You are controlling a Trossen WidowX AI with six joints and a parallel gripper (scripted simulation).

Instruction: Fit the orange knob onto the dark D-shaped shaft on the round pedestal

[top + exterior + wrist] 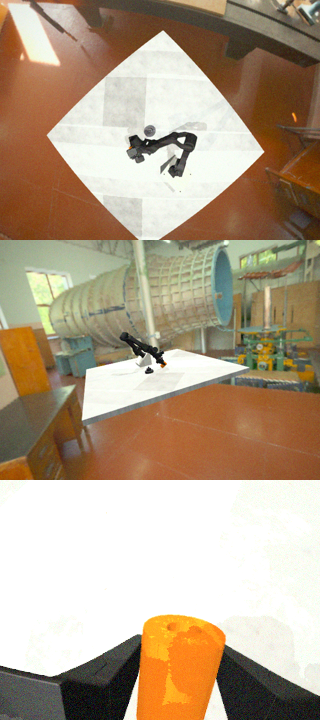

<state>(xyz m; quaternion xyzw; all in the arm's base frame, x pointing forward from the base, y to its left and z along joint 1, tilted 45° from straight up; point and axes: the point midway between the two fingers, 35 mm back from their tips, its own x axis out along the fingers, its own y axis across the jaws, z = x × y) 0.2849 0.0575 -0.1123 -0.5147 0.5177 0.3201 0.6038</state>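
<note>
Now: gripper tip 18 cm to the left of the pedestal, 2 cm short of it and 1 cm above it. Also, from my gripper tip: orange knob (2 cm to the right, 1 cm behind).
</note>
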